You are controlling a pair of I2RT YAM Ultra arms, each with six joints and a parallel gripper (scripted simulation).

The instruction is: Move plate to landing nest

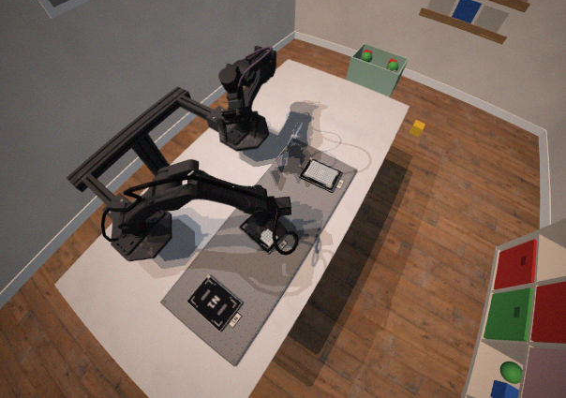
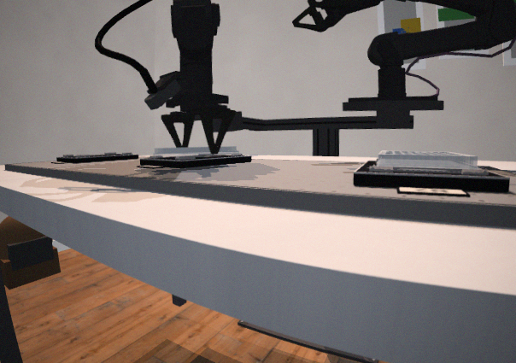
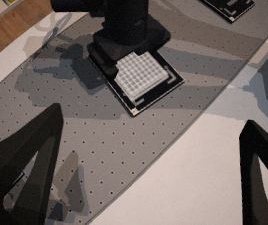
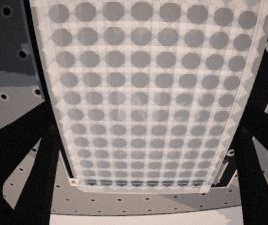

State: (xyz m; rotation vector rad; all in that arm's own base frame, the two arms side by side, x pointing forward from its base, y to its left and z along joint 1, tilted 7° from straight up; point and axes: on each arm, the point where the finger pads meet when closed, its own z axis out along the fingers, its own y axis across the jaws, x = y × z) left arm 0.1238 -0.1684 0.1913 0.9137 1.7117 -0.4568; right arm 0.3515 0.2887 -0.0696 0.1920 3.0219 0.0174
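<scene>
My right hand is 10 mm to the left of the N3 nest and 20 mm above it. Round my right hand: plate: 50 mm ahead, 350 mm to the left, 10 mm below.
</scene>
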